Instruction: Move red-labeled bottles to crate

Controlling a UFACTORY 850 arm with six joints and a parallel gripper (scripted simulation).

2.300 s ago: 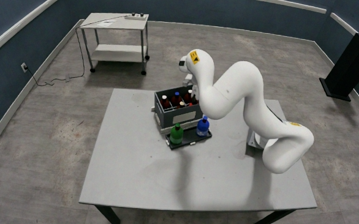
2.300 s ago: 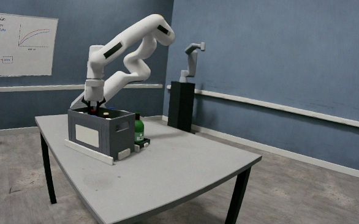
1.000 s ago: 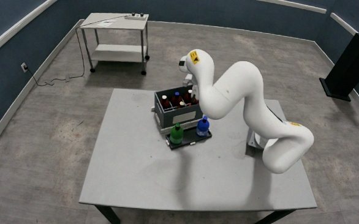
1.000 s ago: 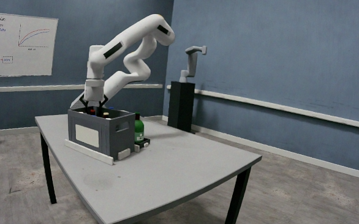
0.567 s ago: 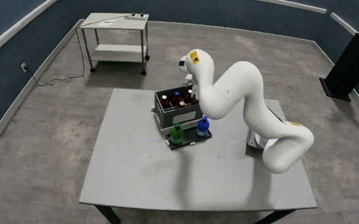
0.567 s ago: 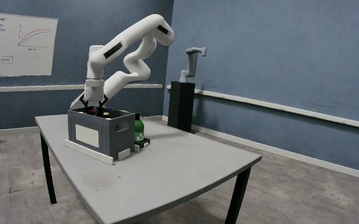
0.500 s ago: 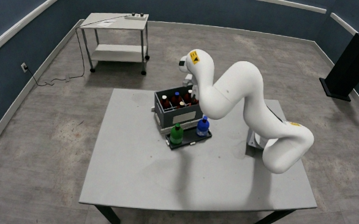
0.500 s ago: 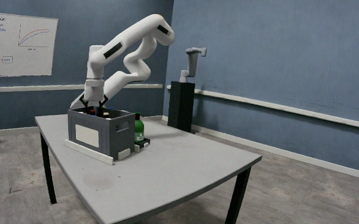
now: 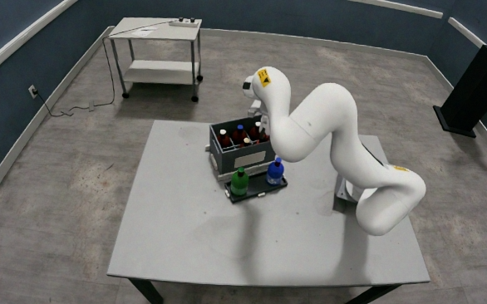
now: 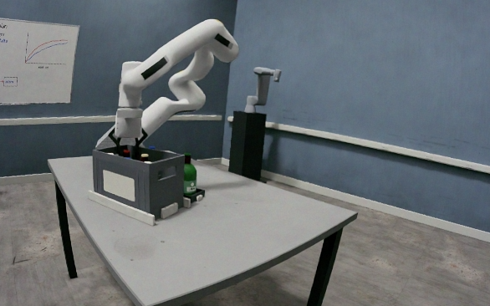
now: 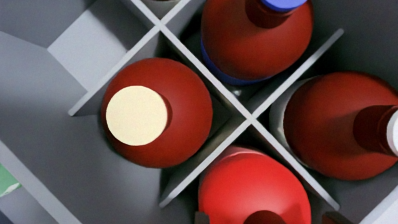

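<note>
My gripper is now 70 mm above the red-labeled bottle. Also, from my hand: grey crate 100 mm ahead, 80 mm below, 10 mm to the left; black tray 170 mm to the left, 150 mm below, 10 mm behind; blue bottle 120 mm to the left, 80 mm below, 80 mm behind.
</note>
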